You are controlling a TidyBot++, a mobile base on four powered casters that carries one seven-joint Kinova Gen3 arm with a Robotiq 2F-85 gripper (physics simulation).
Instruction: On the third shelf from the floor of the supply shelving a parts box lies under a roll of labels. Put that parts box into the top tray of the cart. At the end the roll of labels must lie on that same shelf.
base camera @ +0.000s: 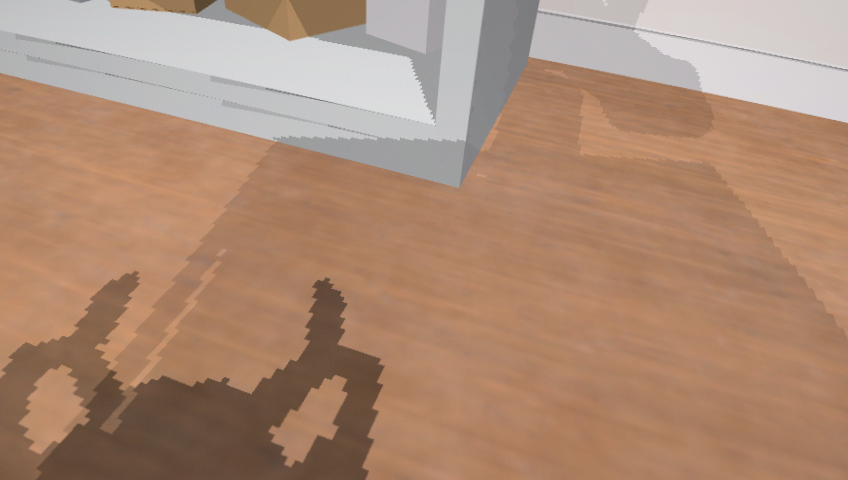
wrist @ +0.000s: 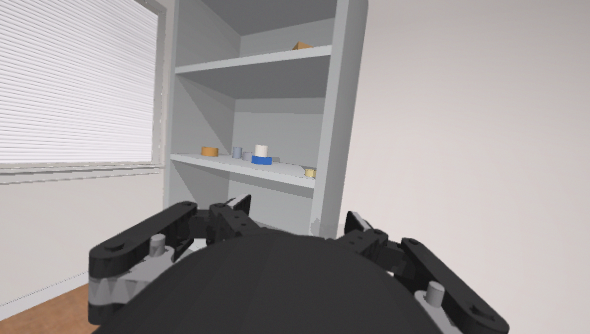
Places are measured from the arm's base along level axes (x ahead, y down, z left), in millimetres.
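Pixels of known places: gripper, fingertip midpoint: (wrist: 297,213).
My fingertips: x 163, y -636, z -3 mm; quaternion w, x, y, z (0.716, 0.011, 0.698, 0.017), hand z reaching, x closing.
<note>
Ahead of a thing's pixels: the offset from my fingertips to its top centre. "spot": to the spot under its first point.
The supply shelving (base camera: 462,65) (wrist: 334,125) stands ahead, grey and open-fronted. On its third shelf @(spot: dx +591, dy +61, dz +280 mm) (wrist: 240,170) lies a flat blue parts box @(dx +797, dy +2, dz +243 mm) (wrist: 261,160), and the white roll of labels @(spot: dx +761, dy -31, dz +241 mm) (wrist: 261,150) stands on top of it. My gripper (wrist: 297,213) is open and empty, its fingers spread in front of the shelving and below that shelf in the wrist view, apart from the box and the roll. The cart and its top tray do not show in either view.
On the same shelf are an orange round item @(dx +918, dy -8, dz +611 mm) (wrist: 209,151), grey-blue cylinders @(dx +982, dy -28, dz +459 mm) (wrist: 237,152) and a small yellow item @(dx +554, dy +17, dz -24 mm) (wrist: 310,173). A brown box @(dx +769, dy -515, dz +19 mm) (wrist: 302,46) lies one shelf higher. Brown boxes @(spot: dx +730, dy +921, dz +162 mm) (base camera: 297,14) sit on the bottom shelf. A window @(spot: dx +821, dy -323, dz +1442 mm) (wrist: 75,80) is left, a wall (wrist: 475,125) right.
</note>
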